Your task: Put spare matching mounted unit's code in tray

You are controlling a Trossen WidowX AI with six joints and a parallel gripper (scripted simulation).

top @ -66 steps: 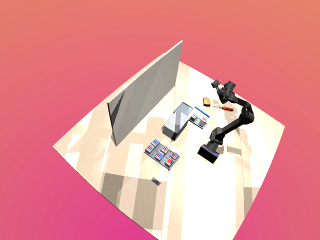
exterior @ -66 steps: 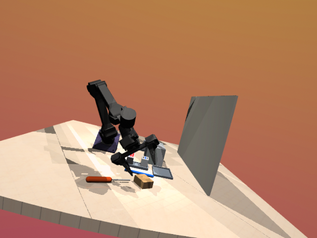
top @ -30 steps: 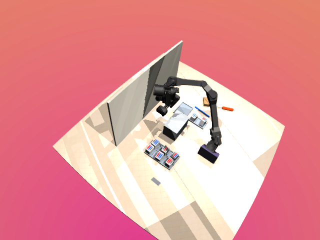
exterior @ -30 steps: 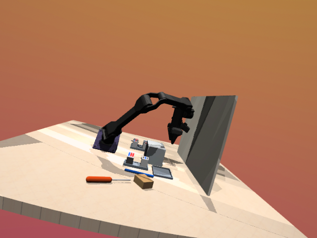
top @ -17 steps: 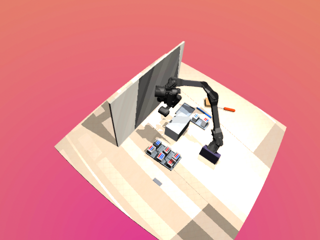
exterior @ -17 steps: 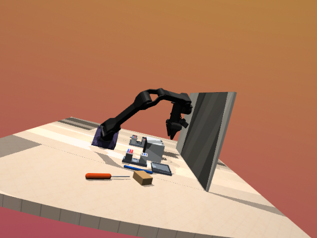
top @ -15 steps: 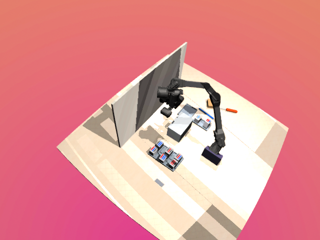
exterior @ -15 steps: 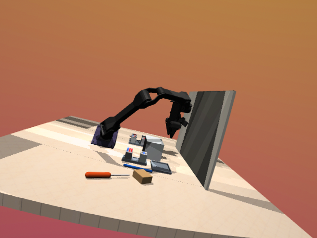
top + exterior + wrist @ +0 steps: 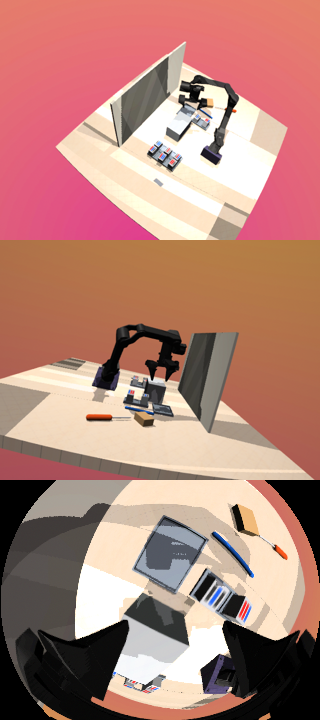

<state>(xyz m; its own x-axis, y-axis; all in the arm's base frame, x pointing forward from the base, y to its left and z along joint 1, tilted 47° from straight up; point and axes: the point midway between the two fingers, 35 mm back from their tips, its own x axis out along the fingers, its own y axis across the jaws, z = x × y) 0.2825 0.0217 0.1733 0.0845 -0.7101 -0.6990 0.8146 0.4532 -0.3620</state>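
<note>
My gripper tip is now 120 mm above the grey rack, 90 mm past it and 50 mm to the left of it. The rest, counted from my gripper tip: flat grey tray (130 mm below, 50 mm to the right, 50 mm ahead); mounted unit (130 mm to the left, 80 mm below, 10 mm behind); blue pen (140 mm to the right, 130 mm below, 60 mm behind).
</note>
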